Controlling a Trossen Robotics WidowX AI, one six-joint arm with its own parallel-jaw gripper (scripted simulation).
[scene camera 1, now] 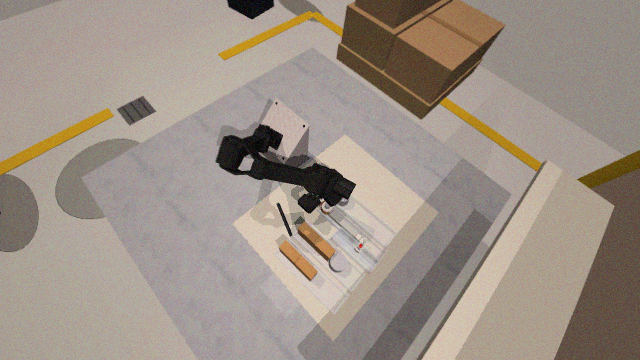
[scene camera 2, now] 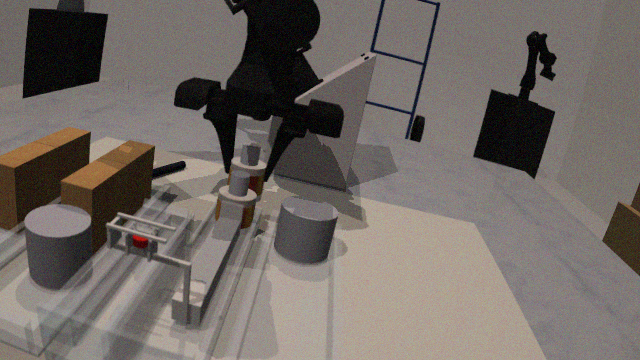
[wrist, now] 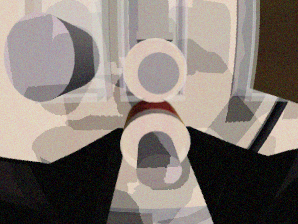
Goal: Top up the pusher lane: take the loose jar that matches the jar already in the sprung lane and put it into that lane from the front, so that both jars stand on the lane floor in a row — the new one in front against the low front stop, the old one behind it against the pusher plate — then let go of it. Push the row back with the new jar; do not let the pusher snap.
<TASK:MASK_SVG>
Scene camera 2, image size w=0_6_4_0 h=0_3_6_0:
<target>my gripper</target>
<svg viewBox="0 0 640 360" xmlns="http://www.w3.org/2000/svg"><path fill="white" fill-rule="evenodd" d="M246 40L242 59L234 73L227 80L226 89L221 89L220 81L194 77L178 85L175 91L174 106L198 111L207 104L207 109L203 116L204 119L212 121L217 131L224 161L224 170L227 174L229 174L231 159L234 157L238 114L253 117L254 120L266 121L271 115L283 117L283 122L275 136L264 172L263 182L267 182L283 151L295 137L304 138L307 128L310 133L340 138L344 122L344 110L339 104L311 99L309 106L294 103L300 82L300 77L292 76L297 49L279 51L267 44Z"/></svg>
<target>jar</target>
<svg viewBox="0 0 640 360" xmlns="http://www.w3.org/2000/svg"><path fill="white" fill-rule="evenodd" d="M244 143L241 156L231 159L227 186L230 184L232 171L239 170L249 173L248 189L257 194L257 203L262 198L266 164L259 160L260 144Z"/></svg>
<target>grey cylinder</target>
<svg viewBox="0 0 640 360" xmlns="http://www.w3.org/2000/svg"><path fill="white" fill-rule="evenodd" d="M286 197L282 200L276 227L275 250L280 255L297 262L317 263L325 261L328 257L339 215L338 210L320 199L307 196Z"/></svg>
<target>grey cylinder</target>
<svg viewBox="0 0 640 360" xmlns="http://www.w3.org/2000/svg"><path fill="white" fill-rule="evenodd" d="M41 206L26 215L24 221L28 266L33 281L42 287L60 290L90 257L92 258L91 217L82 208L64 204Z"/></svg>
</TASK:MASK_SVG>
